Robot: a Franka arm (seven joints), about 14 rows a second.
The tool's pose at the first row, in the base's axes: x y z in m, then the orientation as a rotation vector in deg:
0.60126 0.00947 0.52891 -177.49 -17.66 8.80
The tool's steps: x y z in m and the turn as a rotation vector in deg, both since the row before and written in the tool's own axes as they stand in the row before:
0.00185 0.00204 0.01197 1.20 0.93 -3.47
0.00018 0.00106 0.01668 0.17 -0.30 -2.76
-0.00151 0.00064 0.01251 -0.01 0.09 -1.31
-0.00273 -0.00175 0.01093 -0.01 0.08 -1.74
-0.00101 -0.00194 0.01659 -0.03 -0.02 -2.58
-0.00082 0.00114 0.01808 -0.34 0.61 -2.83
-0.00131 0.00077 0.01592 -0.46 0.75 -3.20
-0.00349 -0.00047 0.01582 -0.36 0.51 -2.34
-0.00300 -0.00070 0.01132 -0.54 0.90 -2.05
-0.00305 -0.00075 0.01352 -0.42 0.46 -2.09
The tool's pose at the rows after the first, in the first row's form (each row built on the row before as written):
0.60226 0.00801 0.51676 -175.51 -22.73 7.41
0.60121 0.00768 0.50008 -174.65 -26.92 7.78
0.59878 0.00712 0.48771 -174.28 -28.90 7.58
0.59462 0.00833 0.47716 -173.75 -31.53 7.38
0.59147 0.01047 0.46086 -172.93 -35.42 7.28
0.58950 0.00983 0.44284 -172.14 -39.69 6.13
0.58738 0.00919 0.42700 -171.18 -44.51 4.71
0.58308 0.00850 0.41139 -170.42 -48.03 3.71
0.57955 0.00795 0.40022 -169.79 -51.12 2.07
0.57611 0.00740 0.38678 -169.08 -54.27 1.13

